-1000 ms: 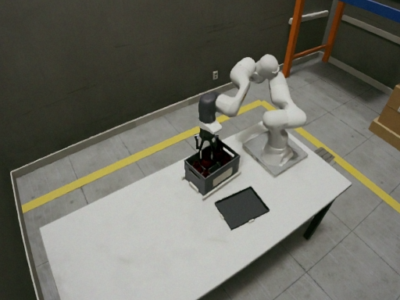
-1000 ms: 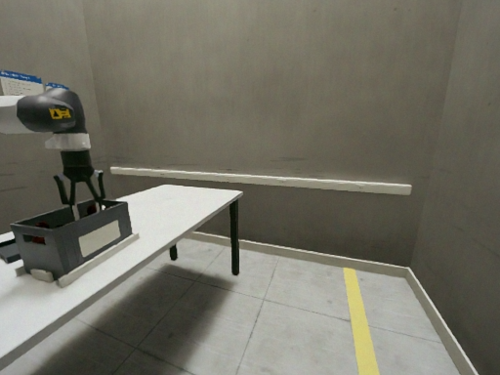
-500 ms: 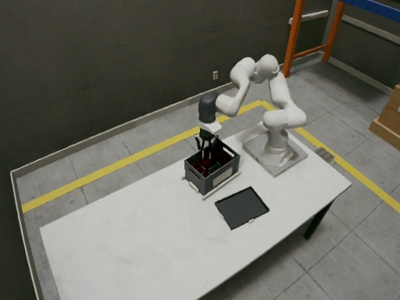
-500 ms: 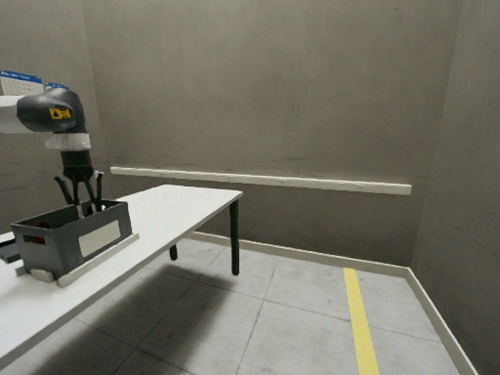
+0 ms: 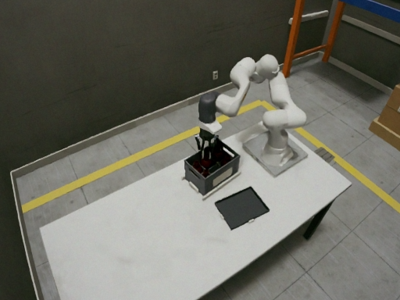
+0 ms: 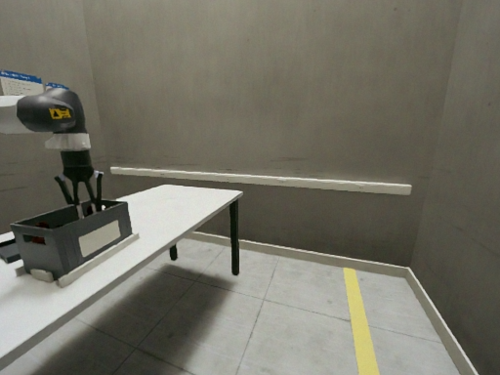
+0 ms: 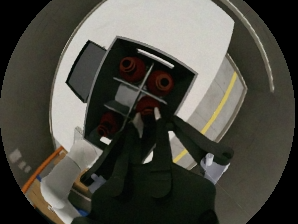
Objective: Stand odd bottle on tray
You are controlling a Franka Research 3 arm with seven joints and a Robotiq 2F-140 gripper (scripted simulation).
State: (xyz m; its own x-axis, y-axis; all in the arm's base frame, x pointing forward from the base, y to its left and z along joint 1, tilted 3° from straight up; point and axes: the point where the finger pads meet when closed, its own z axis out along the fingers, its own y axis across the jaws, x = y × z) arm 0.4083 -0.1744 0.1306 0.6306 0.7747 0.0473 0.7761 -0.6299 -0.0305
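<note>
Right now the dark grey crate is 90 mm below my hand, 50 mm to the left of it and 10 mm behind it. Round my hand: flat black tray 330 mm to the left, 160 mm below, 10 mm behind.
</note>
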